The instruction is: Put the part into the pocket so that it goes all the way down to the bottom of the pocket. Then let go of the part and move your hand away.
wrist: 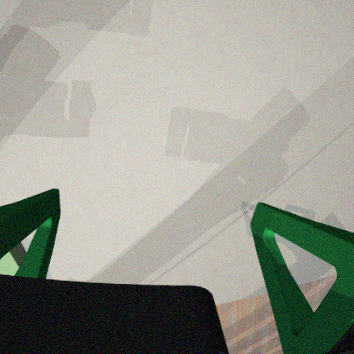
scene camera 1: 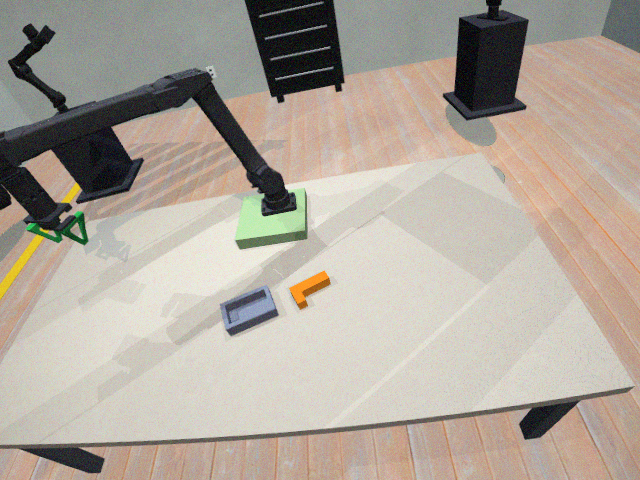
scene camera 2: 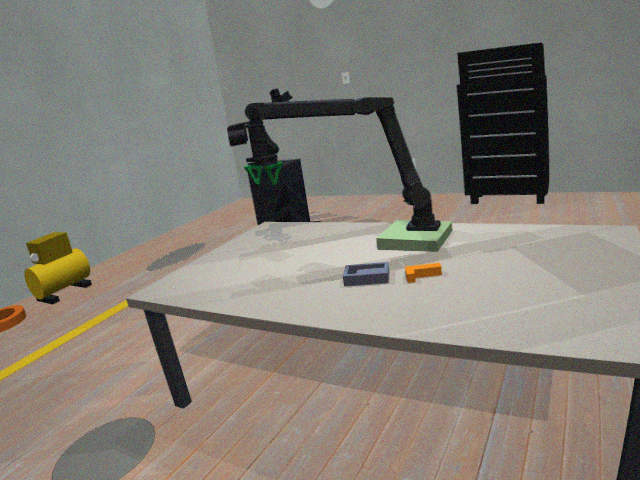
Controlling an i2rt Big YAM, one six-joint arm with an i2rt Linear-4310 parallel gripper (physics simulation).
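Seen in the pictures: gripper, fingertip midpoint: (wrist: 161,207) (scene camera 1: 73,242) (scene camera 2: 266,184); arm's base at its link origin: (scene camera 1: 279,205) (scene camera 2: 423,227).
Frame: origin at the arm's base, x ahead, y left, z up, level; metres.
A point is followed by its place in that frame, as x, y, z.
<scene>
The part (scene camera 1: 312,284) @(0.362, 0.078, -0.011) (scene camera 2: 428,270) @(0.363, 0.088, -0.020) is an orange L-shaped piece. It lies flat on the table, a little to the right of the pocket block in both scene views, not touching it. The pocket block (scene camera 1: 253,322) @(0.438, -0.092, -0.023) (scene camera 2: 367,279) @(0.436, -0.088, -0.022) is a blue-grey rectangular tray with a recess open at the top, and no part is in it. My gripper (scene camera 1: 72,241) @(0.308, -0.467, 0.267) (scene camera 2: 265,182) @(0.308, -0.467, 0.267) (wrist: 161,207) @(0.308, -0.467, 0.267) has green fingers, wide open and empty. It hangs above the table's far left corner, far from part and block. The part and block do not show in the wrist view.
The arm stands on a green base block (scene camera 1: 271,240) @(0.142, -0.036, -0.021) (scene camera 2: 405,245) @(0.142, -0.039, -0.021) at the back edge of the table (scene camera 1: 413,335) @(0.555, 0.301, -0.041) (scene camera 2: 491,310) @(0.565, 0.293, -0.040), behind the part. A black drawer cabinet (scene camera 1: 297,46) (scene camera 2: 504,124) and a dark pedestal (scene camera 1: 488,67) stand on the floor beyond.
</scene>
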